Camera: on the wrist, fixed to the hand. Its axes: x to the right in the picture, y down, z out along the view.
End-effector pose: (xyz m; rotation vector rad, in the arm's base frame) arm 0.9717 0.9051 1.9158 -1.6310 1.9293 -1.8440
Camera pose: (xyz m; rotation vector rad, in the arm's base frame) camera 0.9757 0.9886 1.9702 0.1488 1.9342 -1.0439
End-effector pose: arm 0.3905 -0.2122 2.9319 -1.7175 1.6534 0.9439
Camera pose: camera 0.4604 -0.2534 2.9899 -0.0084 -2.7921 -1.3678
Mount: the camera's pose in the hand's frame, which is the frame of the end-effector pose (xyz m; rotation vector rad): -0.0232 -0.0624 -0.0742 0.0785 -0.0393 1.5774
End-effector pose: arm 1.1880 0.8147 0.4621 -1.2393 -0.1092 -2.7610
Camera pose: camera 1.1402 0.8700 0.3943 -0.7291 0.5154 -1.3194
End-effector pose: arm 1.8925 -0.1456 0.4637 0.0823 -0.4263 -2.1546
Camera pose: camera 1.8732 -0.1142 0.3711 -0.2012 -0.3764 -0.5863
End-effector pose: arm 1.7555 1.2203 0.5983 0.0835 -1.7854 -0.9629
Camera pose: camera 1.8030 1.1475 0.5496 -1.1250 -1.3083 0.2649
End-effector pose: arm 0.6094 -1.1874 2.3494 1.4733 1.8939 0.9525
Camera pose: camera 0.5213 -1.2337 2.3435 -2.7243 -0.3471 -1.2412
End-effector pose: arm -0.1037 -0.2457 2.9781 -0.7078 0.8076 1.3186
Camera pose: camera -0.0512 -0.3277 2.9565 0.2003 1.4513 2.6230
